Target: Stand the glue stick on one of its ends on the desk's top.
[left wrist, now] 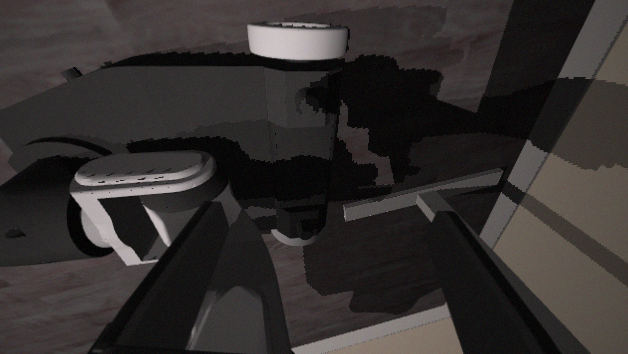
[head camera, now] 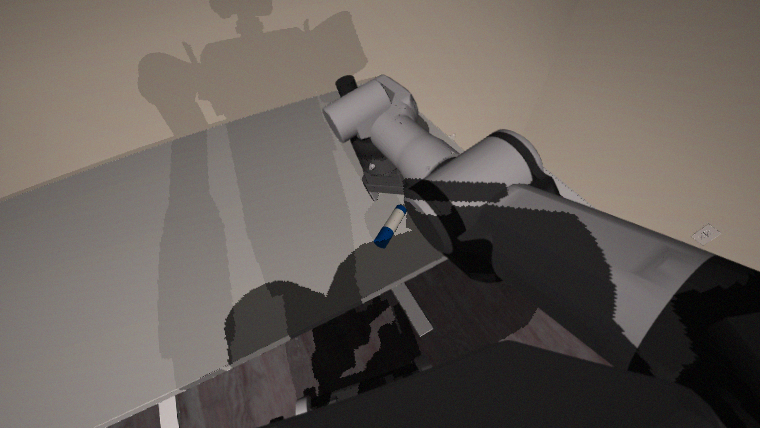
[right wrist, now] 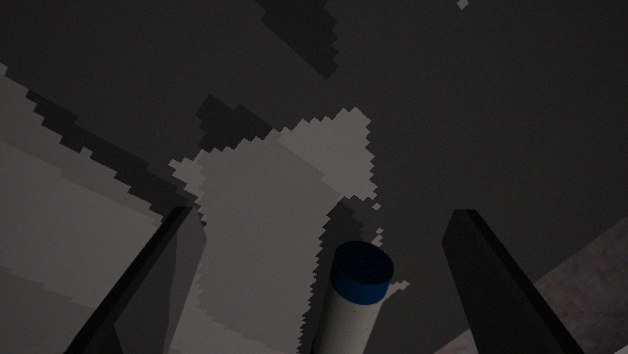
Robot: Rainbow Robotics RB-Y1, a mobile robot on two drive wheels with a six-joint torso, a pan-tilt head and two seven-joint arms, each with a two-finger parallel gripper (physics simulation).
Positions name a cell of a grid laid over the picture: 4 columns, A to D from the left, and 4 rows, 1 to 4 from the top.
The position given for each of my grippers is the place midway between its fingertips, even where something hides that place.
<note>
I see my left gripper (left wrist: C3), my right gripper (head camera: C2) and a desk (head camera: A3).
My right gripper is seen too in the right wrist view (right wrist: C3). The desk also shows in the right wrist view (right wrist: B2).
</note>
